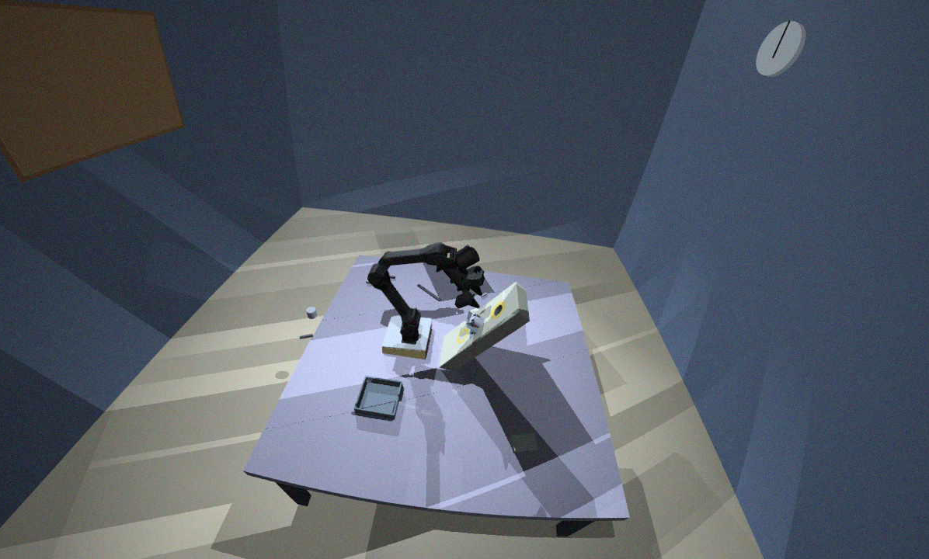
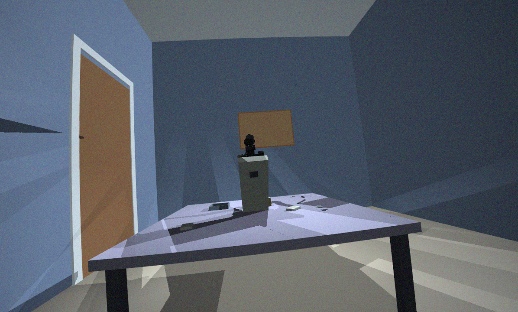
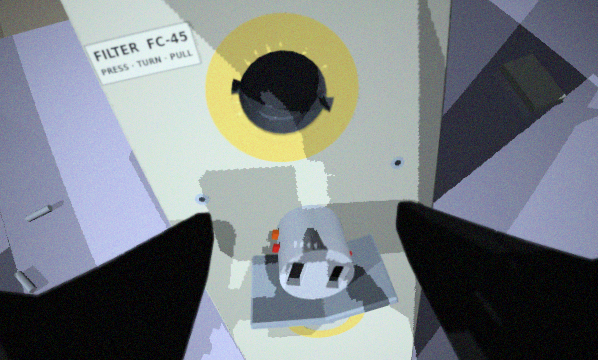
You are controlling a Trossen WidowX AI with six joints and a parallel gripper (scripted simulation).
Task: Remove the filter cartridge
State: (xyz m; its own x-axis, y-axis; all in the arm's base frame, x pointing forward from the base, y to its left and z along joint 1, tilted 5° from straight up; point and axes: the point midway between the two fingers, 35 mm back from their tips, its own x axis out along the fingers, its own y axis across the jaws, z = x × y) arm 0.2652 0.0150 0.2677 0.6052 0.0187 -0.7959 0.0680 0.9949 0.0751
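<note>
Right now the round filter cartridge is 100 mm below my gripper tip. The rest, counted from my gripper tip: blue-floored tray: 320 mm behind, 300 mm to the right, 310 mm below.
</note>
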